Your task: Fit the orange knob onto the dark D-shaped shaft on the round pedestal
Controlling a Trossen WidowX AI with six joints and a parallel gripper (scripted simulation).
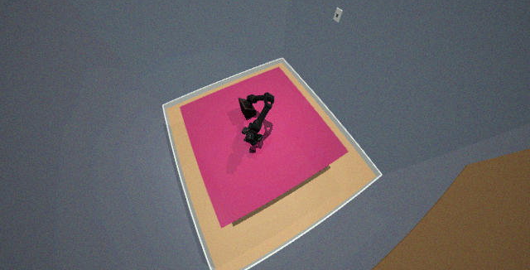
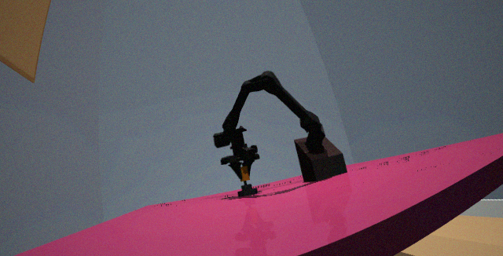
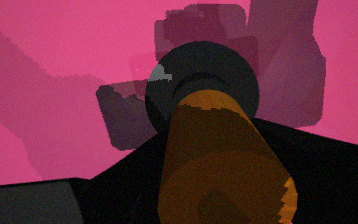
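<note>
The orange knob is 2 cm above my gripper tip. The rest, counted from my gripper tip: dark shaft 4 cm below.
</note>
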